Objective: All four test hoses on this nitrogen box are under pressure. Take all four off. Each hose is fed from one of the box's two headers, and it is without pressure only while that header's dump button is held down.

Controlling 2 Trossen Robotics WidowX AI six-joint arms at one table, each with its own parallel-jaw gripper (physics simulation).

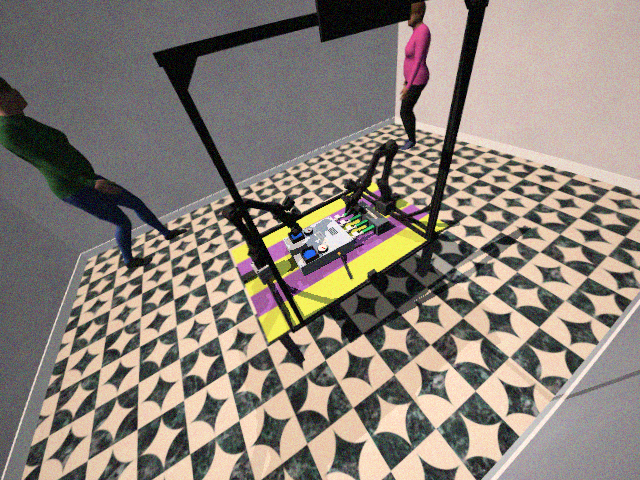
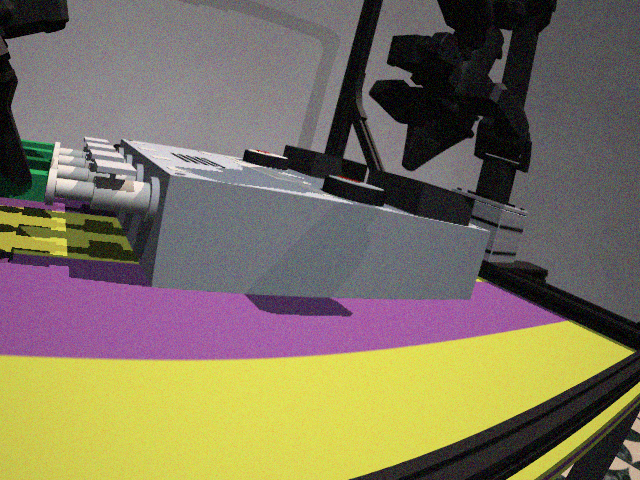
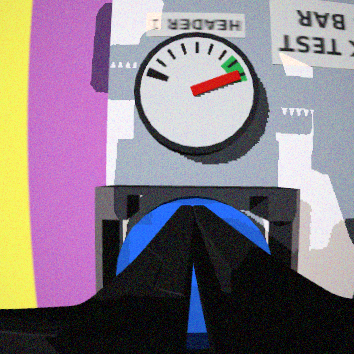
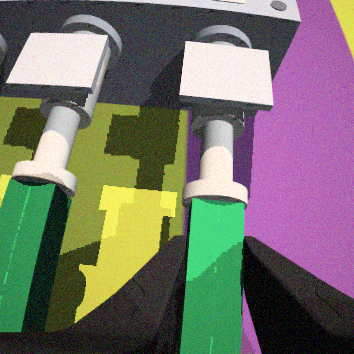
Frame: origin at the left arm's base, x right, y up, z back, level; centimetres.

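Seen in the pictures: left gripper, fingertip midpoint: (image 2: 406, 168) (image 3: 190, 216); right gripper, fingertip midpoint: (image 1: 346, 214) (image 2: 26, 181) (image 4: 212, 246); left arm's base, link origin: (image 1: 261, 263) (image 2: 491, 200); right arm's base, link origin: (image 1: 385, 199).
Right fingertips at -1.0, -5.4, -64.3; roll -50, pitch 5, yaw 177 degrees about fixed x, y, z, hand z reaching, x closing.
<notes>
Offsets run from my right fingertips to a thing's top centre, as dx, dy, dz. "pt": to the spot under its first point.
The grey nitrogen box (image 1: 330, 238) (image 2: 310, 242) lies on the striped table. My left gripper (image 1: 294, 227) (image 2: 410, 166) (image 3: 190, 216) is shut and empty, its tips above the blue header 1 button (image 3: 142, 250); contact cannot be told. The header 1 gauge @(pt -3.6, +3.8, +30.0) (image 3: 195, 120) has its red needle in the green band. My right gripper (image 4: 212, 246) is shut on the green end hose, its fingers on both sides. This end hose @(pt +0.2, +0.7, -1.5) (image 4: 215, 290) sits in its coupling under a pale square plate @(pt -1.0, +2.0, +6.5) (image 4: 226, 72). The neighbouring green hose @(pt +6.5, +0.7, +0.4) (image 4: 27, 240) is also in its coupling.
The second blue button @(+14.1, +3.9, +39.9) (image 1: 309, 254) and second gauge @(pt +16.1, +3.8, +31.9) (image 1: 322, 248) are at the box's near side. A dark grey block @(pt +25.0, +2.3, -6.9) (image 1: 381, 223) stands at the green hoses' far ends. Black frame posts (image 1: 454, 118) rise around the table. Two people stand beyond it.
</notes>
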